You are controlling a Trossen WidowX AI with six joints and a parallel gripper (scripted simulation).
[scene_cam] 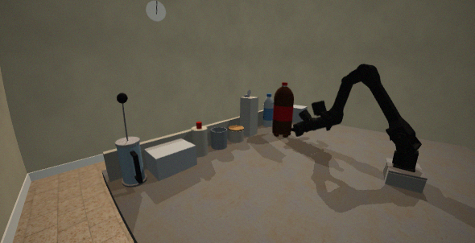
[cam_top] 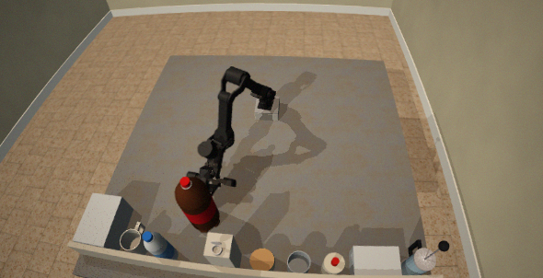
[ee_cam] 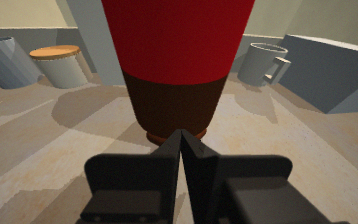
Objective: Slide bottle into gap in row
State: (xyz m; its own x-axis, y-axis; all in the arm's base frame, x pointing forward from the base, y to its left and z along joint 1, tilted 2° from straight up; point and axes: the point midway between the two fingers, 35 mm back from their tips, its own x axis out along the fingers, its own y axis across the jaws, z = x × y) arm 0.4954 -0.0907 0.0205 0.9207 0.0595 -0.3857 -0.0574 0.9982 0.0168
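Right now the brown cola bottle is 9 cm above my hand, 8 cm ahead of it and 1 cm to the left of it. From my hand the other things lie so: wood-lidded jar (26 cm to the left, 20 cm ahead, 2 cm below); then white box (35 cm to the right, 24 cm ahead); then blue-capped water bottle (26 cm ahead, 7 cm to the right, 5 cm above).
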